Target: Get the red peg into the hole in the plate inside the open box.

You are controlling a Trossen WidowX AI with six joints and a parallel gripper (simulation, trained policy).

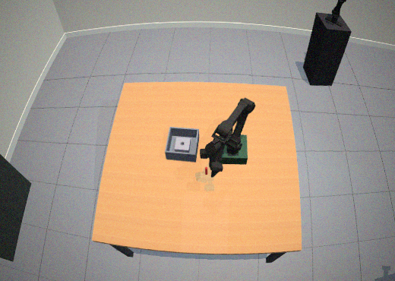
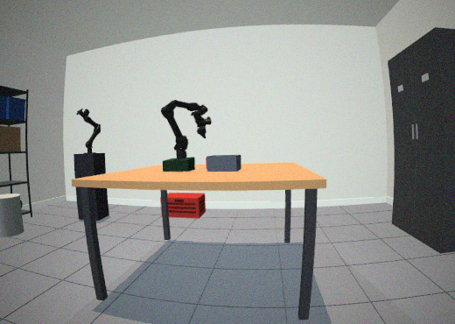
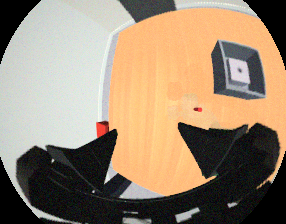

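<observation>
The red peg is 20 mm ahead of my gripper tip, 110 mm to the right of it and 210 mm below it. From my gripper tip the other things lie so: grey box 160 mm ahead, 310 mm to the right, 220 mm below; pale plate 160 mm ahead, 310 mm to the right, 200 mm below.
</observation>
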